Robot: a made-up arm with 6 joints.
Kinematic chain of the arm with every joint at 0, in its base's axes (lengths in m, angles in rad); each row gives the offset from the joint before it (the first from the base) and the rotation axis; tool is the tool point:
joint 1: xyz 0 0 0.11 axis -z
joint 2: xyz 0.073 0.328 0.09 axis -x
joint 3: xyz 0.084 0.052 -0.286 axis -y
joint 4: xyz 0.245 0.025 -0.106 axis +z
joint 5: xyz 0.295 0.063 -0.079 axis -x
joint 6: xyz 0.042 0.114 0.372 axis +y
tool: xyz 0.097 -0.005 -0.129
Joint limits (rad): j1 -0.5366..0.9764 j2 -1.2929..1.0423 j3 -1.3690..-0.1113 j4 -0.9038..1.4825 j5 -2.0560..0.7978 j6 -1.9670..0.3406
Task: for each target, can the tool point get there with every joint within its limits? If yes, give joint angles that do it. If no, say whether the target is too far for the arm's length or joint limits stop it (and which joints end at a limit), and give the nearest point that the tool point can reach.
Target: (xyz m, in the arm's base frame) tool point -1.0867 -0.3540 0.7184
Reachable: no: joint limits stop it (at a limit: joint 1, joint 2, joint 3, joint 5) | nearest point -0.5179 -0.2610 0.2705 | short by 0.730 m
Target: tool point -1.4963 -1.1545 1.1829
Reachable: no: too far | nearest point -0.4524 -0.4732 0.2223 | short by 1.574 m
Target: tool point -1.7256 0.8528 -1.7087
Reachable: no: too far | nearest point -0.5043 0.8562 -0.7872 | short by 1.530 m
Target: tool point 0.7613 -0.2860 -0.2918
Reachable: yes | joints 0.7686 -0.5808 -0.3719 -0.5935 -0.8496 -0.5130
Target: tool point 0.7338 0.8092 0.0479
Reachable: yes | joints 0.0785 -0.1332 -0.2103 0.9686 -0.3574 -0.7108
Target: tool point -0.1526 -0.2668 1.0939
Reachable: no: joint limits stop it (at a limit: joint 1, joint 2, joint 3, joint 4, joint 6) | nearest point 0.0276 -0.3774 0.4933 | short by 0.637 m
